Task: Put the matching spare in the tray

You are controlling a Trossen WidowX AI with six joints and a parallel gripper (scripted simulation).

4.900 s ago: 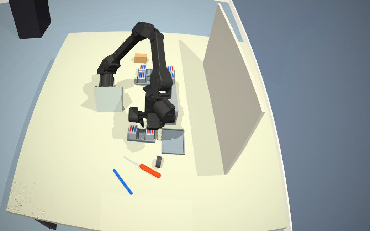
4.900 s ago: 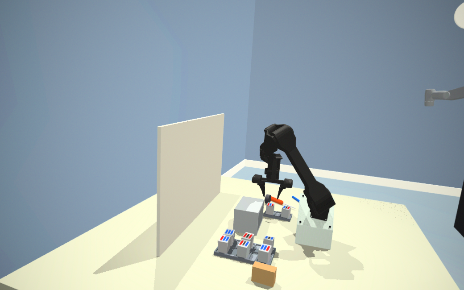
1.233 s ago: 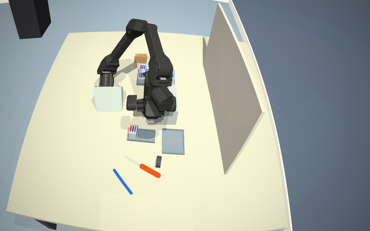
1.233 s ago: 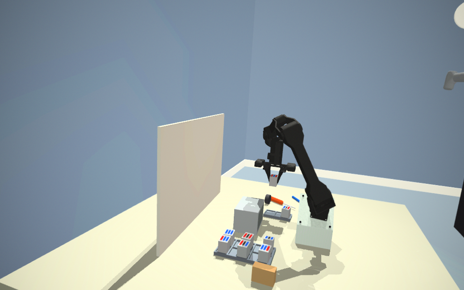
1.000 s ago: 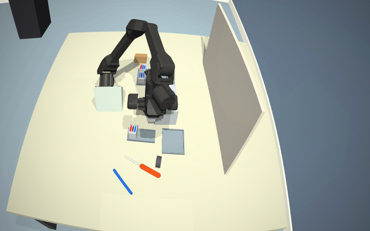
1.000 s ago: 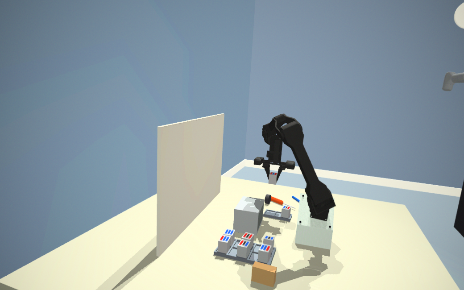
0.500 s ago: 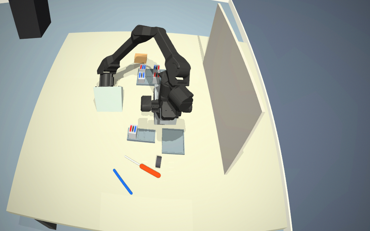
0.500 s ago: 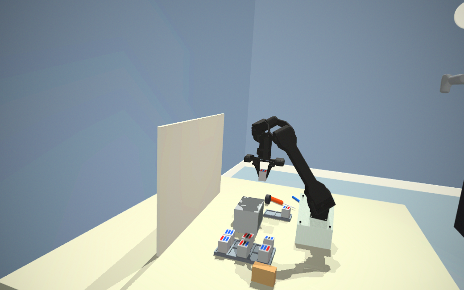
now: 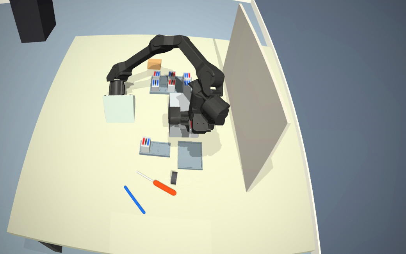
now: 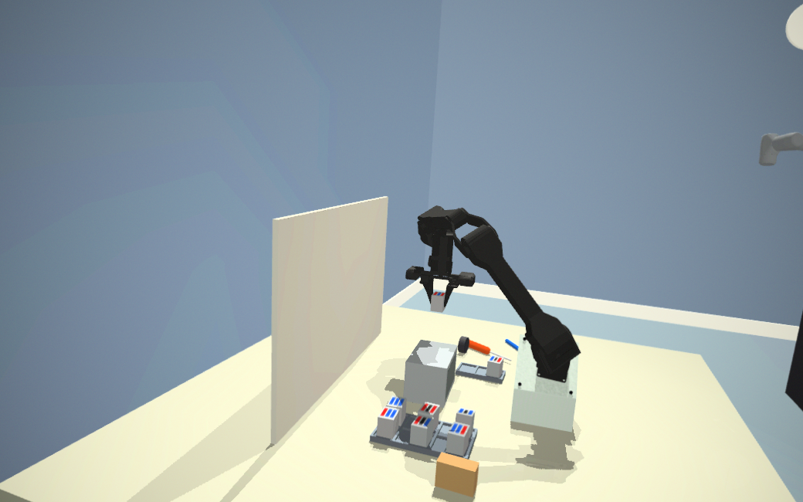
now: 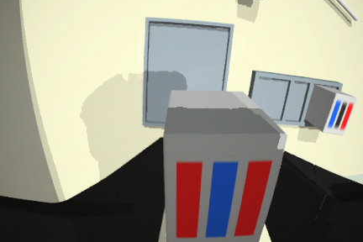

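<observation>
Now: gripper tip 17 cm above the grey tray and 1 cm short of it. Round my gripper tip: mounted unit: 18 cm to the left, 12 cm below, 4 cm behind; rack: 16 cm below, 14 cm behind, 2 cm to the left; black tape roll: 15 cm below, 12 cm to the right, 6 cm behind.
</observation>
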